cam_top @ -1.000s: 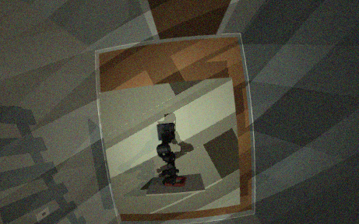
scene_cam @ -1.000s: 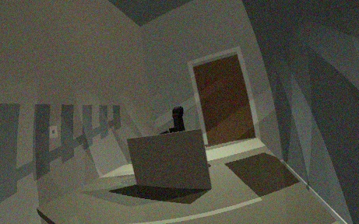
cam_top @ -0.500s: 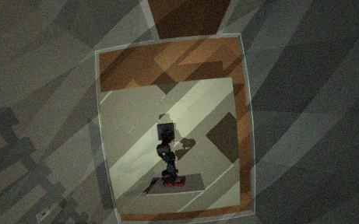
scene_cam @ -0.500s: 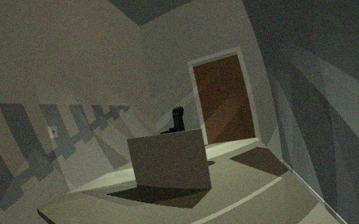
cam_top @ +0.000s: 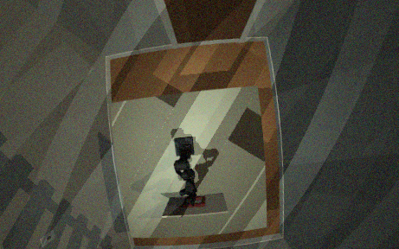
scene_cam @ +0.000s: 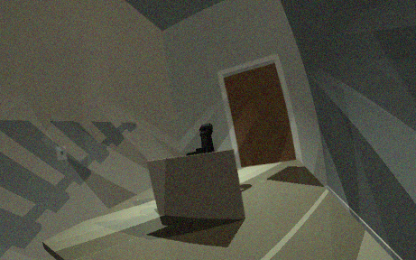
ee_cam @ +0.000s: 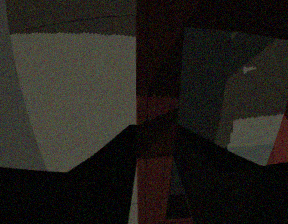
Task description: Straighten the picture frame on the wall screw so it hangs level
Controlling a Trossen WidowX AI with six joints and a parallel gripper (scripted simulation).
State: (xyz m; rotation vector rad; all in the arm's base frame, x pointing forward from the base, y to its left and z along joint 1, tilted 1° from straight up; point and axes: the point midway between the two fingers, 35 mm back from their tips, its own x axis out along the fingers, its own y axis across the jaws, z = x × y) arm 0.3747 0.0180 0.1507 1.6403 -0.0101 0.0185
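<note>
Right now my gripper tip is 10 mm short of the picture frame, 10 mm to the right of it and 50 mm above it. Round my gripper tip: wall panel (20 mm ahead, 10 mm to the left, 60 mm below).
</note>
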